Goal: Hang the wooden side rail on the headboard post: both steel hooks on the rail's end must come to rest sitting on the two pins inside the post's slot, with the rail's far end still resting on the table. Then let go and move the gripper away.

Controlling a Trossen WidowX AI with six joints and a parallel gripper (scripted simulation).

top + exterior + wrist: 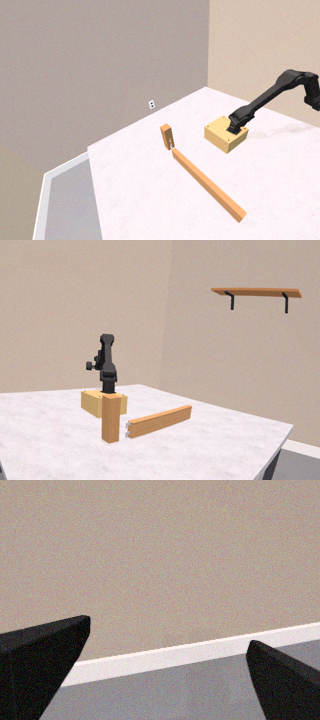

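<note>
Right now my gripper tip is 85 cm short of the headboard post, 60 cm to the left of it and 3 cm above it.
</note>
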